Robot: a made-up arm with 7 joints. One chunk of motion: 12 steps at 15 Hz.
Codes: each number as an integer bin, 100 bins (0 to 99) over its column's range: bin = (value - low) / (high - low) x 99, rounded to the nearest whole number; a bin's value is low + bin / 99 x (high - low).
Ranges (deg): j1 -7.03..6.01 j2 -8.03..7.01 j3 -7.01..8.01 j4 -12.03..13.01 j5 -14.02..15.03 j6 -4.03..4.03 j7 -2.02..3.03
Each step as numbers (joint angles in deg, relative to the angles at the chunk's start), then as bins.
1 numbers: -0.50 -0.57 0.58 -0.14 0.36 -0.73 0.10
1 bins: 50 49 50 47 49 41 42
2 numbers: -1.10 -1.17 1.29 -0.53 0.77 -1.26 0.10
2 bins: 45 45 55 45 50 34 42
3 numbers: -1.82 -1.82 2.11 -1.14 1.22 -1.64 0.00
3 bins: 40 41 60 43 52 29 40
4 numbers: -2.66 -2.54 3.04 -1.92 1.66 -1.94 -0.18
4 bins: 33 36 66 40 53 26 36
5 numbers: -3.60 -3.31 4.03 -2.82 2.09 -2.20 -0.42
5 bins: 26 31 73 36 55 22 31
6 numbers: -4.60 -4.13 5.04 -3.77 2.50 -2.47 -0.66
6 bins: 18 26 79 33 56 19 27
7 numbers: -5.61 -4.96 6.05 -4.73 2.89 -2.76 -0.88
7 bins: 11 20 86 29 58 16 22
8 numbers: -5.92 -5.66 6.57 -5.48 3.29 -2.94 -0.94
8 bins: 8 16 90 26 59 13 21
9 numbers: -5.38 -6.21 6.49 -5.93 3.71 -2.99 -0.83
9 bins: 13 12 89 24 60 13 23
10 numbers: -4.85 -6.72 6.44 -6.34 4.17 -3.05 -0.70
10 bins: 17 9 89 22 62 12 26
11 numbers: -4.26 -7.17 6.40 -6.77 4.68 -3.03 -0.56
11 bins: 21 6 88 21 64 12 29
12 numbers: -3.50 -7.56 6.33 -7.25 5.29 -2.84 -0.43
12 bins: 27 3 88 19 66 15 31
